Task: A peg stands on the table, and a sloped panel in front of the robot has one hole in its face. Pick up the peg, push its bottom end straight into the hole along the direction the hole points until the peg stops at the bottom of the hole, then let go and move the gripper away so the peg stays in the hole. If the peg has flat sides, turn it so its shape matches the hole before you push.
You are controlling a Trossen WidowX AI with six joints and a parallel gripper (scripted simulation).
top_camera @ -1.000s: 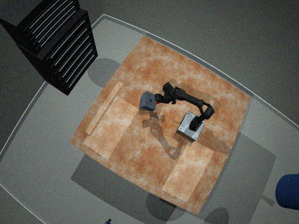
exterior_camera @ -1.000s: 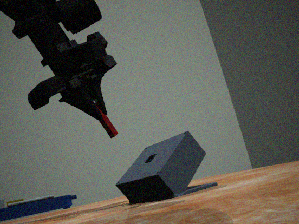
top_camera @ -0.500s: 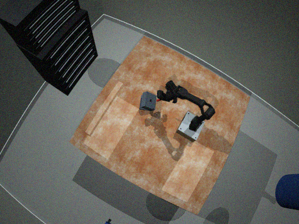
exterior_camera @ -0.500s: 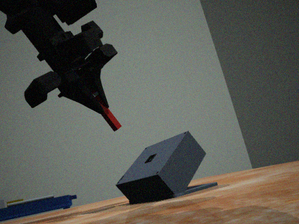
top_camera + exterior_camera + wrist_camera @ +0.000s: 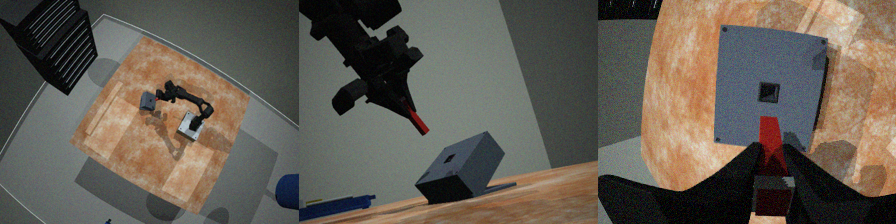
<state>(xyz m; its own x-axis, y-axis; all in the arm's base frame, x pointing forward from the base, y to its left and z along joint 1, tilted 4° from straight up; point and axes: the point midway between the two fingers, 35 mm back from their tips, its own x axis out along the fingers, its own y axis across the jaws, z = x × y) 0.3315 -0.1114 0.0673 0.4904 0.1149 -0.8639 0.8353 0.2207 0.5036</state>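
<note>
Now: gripper tip 11 cm above the blue-grey sloped panel block, 7 cm short of it and 1 cm to the right of it. The rest, counted from my gripper tip: red peg 1 cm behind, 1 cm above.
</note>
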